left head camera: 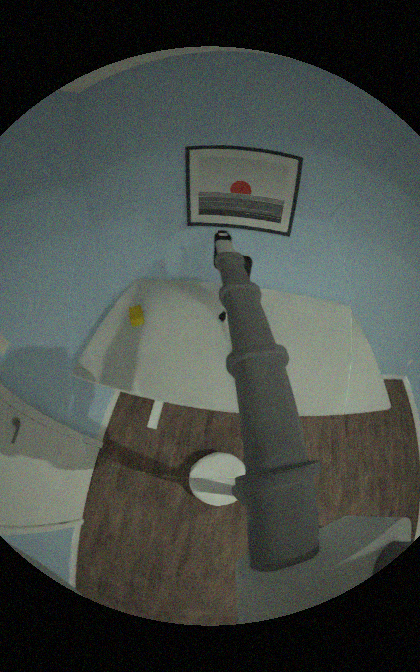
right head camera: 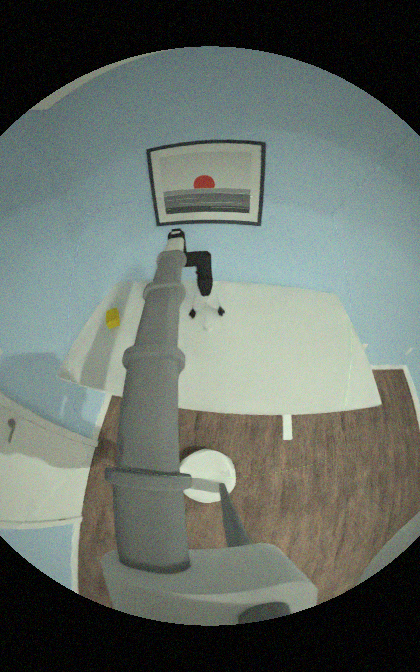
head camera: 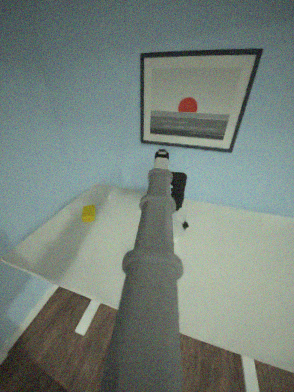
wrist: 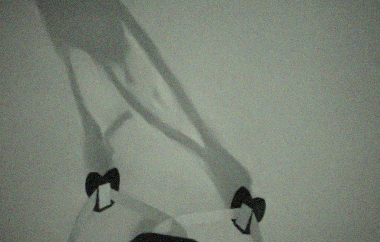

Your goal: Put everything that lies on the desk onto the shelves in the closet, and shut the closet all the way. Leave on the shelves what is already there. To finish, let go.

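Observation:
A yellow block (head camera: pixel 88 213) (left head camera: pixel 136 315) (right head camera: pixel 113 318) lies toward the left end of the white desk (head camera: pixel 240 270) (left head camera: pixel 190 370) (right head camera: pixel 280 350) (wrist: pixel 310 100). My gripper (right head camera: pixel 207 312) (wrist: pixel 177 192) is partly open over the desk, right of the block, with its fingertips well apart and nothing held. A small whitish shape (right head camera: pixel 207 325) shows just below the fingers in the right head view; its white on white makes it hard to tell what it is. In the head and left head views the arm partly hides the gripper. The closet shelves do not show.
A pale panel with a dark handle (left head camera: pixel 16 430) (right head camera: pixel 11 430) stands at the lower left. A round white object (left head camera: pixel 216 465) (right head camera: pixel 210 462) stands on the wooden floor before the desk, below the arm. A framed picture (head camera: pixel 188 105) (left head camera: pixel 241 188) (right head camera: pixel 204 182) hangs on the blue wall behind.

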